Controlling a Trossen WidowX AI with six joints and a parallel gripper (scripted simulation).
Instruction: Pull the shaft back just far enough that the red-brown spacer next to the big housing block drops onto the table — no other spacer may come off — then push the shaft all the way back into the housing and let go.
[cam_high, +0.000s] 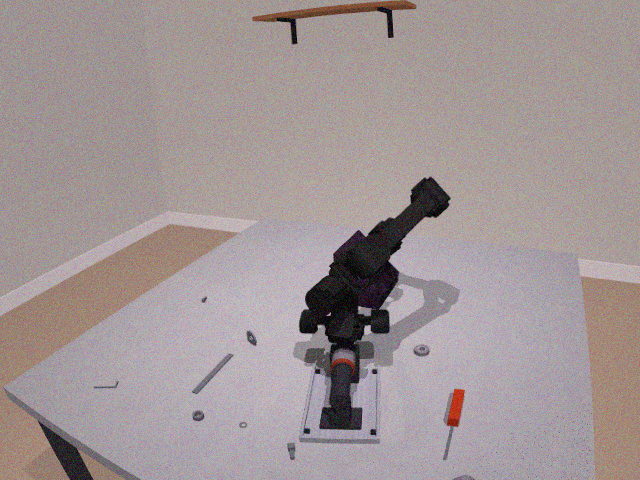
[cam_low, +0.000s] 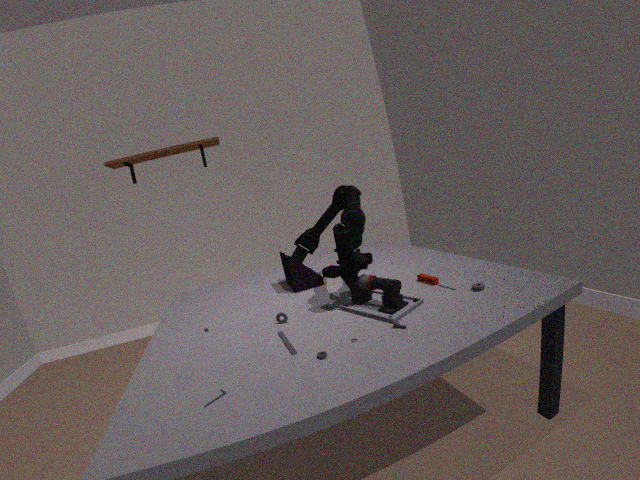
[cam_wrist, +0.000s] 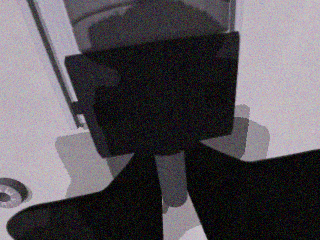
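Right now the grey shaft is 7 cm ahead of my gripper tip, 3 cm above it and 2 cm to the left of it. Round my gripper tip: flat metal bar 29 cm to the right, 10 cm ahead, 4 cm below; then small bolt 27 cm ahead, 4 cm below, 2 cm to the right; then light grey spacer 8 cm ahead, 3 cm above, 2 cm to the left.
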